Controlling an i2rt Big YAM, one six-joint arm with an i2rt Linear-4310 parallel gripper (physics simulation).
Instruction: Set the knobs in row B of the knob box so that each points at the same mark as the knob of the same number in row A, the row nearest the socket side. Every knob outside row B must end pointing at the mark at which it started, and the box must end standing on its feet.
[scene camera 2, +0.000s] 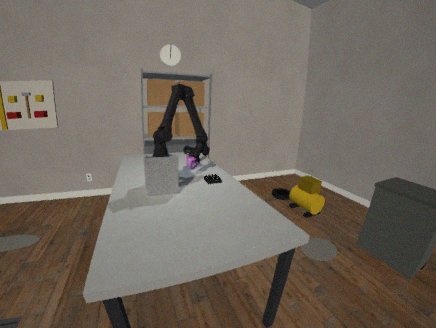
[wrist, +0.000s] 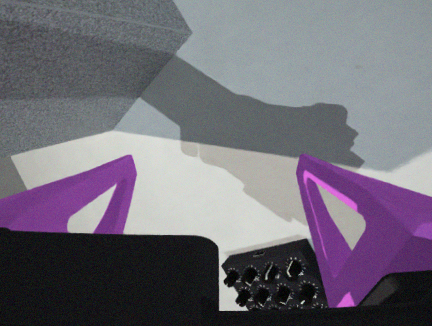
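Pixels of known places: gripper, fingertip midpoint: (scene camera 2: 189, 167) (wrist: 216, 163); arm's base at its link origin: (scene camera 2: 160, 156).
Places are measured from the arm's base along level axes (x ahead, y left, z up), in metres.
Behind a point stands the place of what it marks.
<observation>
The black knob box (scene camera 2: 213, 179) {x 0.374, y -0.017, z -0.203 m} (wrist: 260, 265) {x 0.344, y 0.035, z -0.211 m} stands on the table near its right edge in the scene view. In the wrist view it is at the bottom, right of the middle, partly cut off by the dark gripper body and beside the right finger. The row nearest the socket side shows several knobs, with a second row below it; further knobs are hidden. The pointing directions are too small to read surely. My gripper (scene camera 2: 192, 162) {x 0.238, y 0.123, z -0.138 m} (wrist: 216, 163) {x 0.238, y 0.123, z -0.138 m} with purple fingers is open and empty, above the table and apart from the box.
A grey block (scene camera 2: 162, 175) {x -0.010, y -0.074, z -0.102 m} (wrist: 75, 75) {x 0.107, y 0.054, z -0.137 m} stands at the arm's base on the table (scene camera 2: 200, 235) {x 0.047, y -0.541, z -0.233 m}. The arm's shadow falls across the table. A shelf rack (scene camera 2: 143, 115) stands behind; a yellow machine (scene camera 2: 307, 199) and a grey cabinet (scene camera 2: 400, 225) stand on the floor at the right.
</observation>
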